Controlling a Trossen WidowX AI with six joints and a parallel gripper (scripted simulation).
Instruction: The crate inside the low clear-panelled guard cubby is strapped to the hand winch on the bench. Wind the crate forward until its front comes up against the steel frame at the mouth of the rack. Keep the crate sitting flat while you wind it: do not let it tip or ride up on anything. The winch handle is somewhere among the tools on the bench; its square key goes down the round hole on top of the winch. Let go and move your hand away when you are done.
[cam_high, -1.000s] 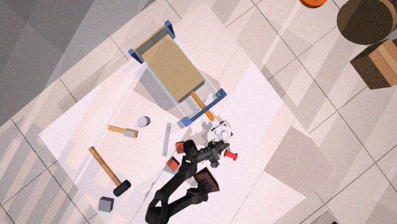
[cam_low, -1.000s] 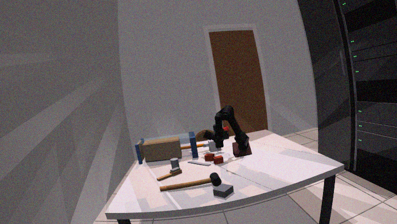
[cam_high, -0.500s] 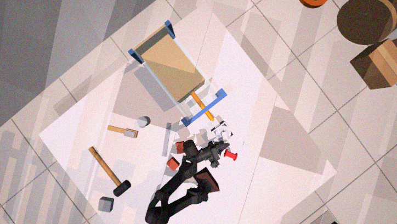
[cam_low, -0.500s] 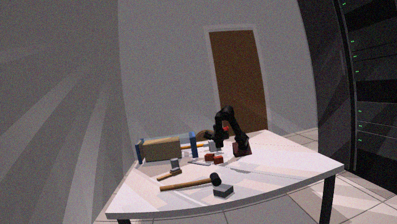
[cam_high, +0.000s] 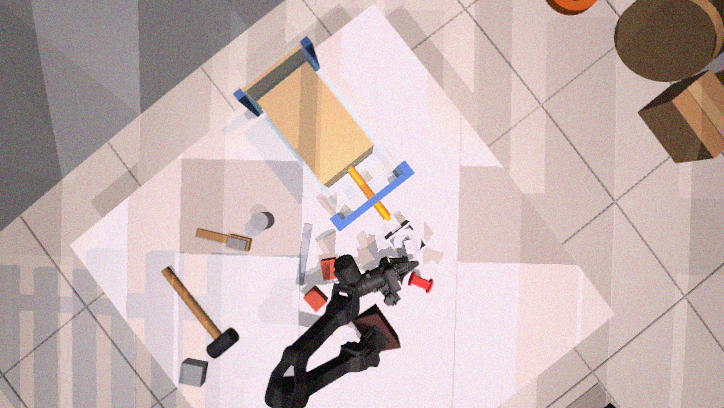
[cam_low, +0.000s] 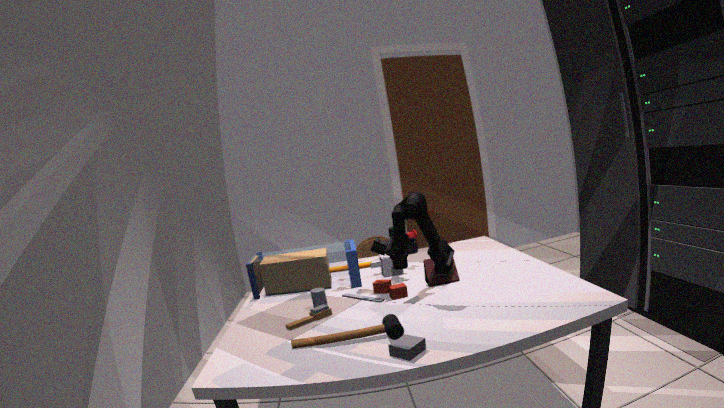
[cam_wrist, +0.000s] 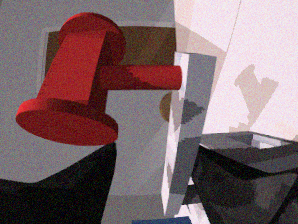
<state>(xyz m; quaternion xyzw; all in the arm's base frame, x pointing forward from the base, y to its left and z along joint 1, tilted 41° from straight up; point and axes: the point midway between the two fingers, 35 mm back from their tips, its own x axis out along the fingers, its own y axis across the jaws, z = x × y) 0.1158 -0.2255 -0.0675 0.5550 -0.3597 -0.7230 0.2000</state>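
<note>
My gripper tip is 40 mm past the red knob, 30 mm to the right of it and 20 mm below it. The rest, counted from my gripper tip: grey winch: 100 mm below, 30 mm ahead, 20 mm to the right; then blue steel frame: 210 mm ahead, 30 mm to the right, 30 mm below; then grey crank bar: 20 mm to the left, 10 mm below, 10 mm behind.
</note>
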